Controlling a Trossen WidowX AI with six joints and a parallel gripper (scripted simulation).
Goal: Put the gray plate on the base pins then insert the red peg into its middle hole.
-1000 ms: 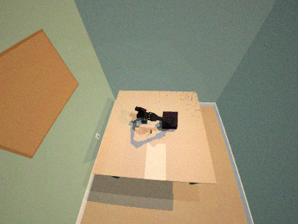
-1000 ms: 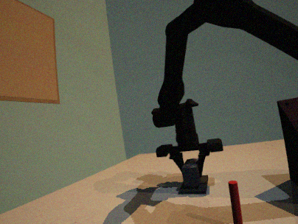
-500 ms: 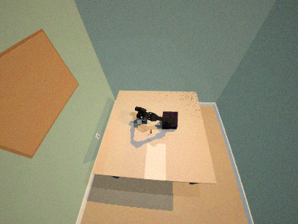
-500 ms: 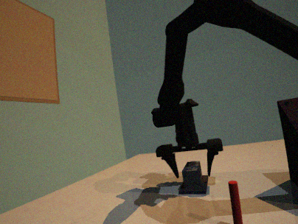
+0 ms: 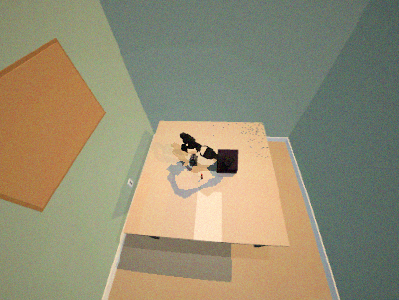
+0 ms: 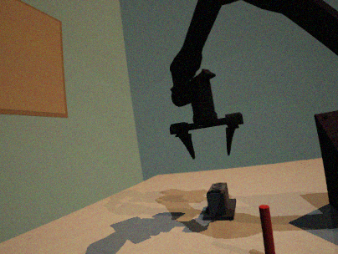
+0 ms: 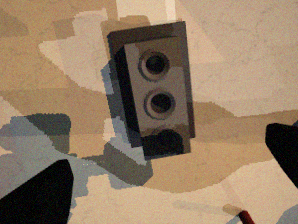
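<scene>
Now: the red peg 12 cm behind my gripper tip, 19 cm to the left of it and 10 cm below it. From my gripper tip the other things lie so: pin base (1 cm behind, 13 cm below); gray plate (9 cm below).
</scene>
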